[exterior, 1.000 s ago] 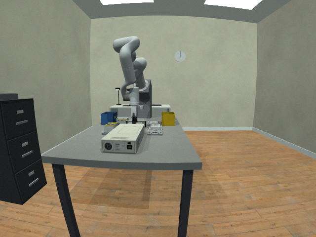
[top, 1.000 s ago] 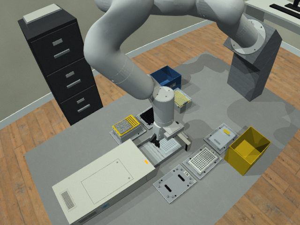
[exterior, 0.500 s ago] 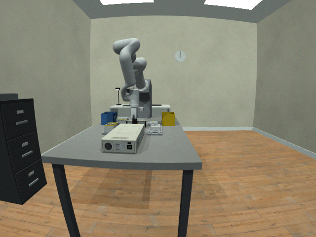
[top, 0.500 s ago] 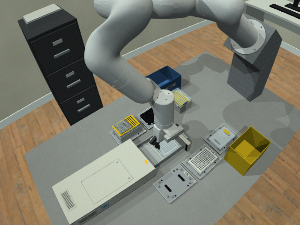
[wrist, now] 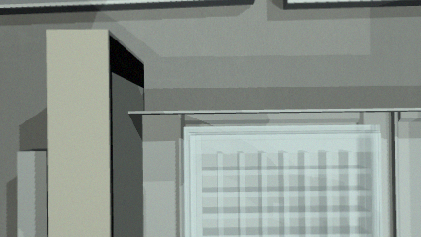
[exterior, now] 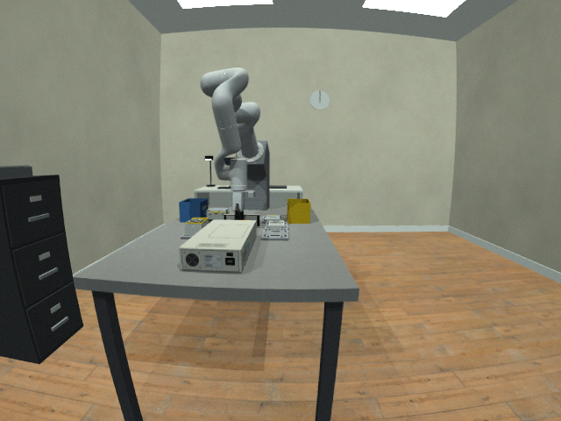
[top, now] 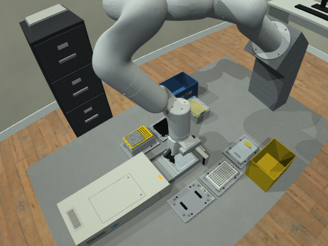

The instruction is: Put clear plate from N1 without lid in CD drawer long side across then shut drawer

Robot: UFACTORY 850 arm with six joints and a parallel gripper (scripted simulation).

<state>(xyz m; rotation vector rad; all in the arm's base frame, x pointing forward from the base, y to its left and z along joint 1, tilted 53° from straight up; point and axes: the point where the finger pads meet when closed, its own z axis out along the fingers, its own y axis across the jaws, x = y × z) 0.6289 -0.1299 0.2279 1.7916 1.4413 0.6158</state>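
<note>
My gripper is now 1 cm above the clear plate. The rest, counted from my hand: white well plate (1 cm behind, 21 cm to the left, 3 cm below); drawer (3 cm ahead, 1 cm to the right, 1 cm below); cooler CD (18 cm ahead, 7 cm to the right, 1 cm below).
</note>
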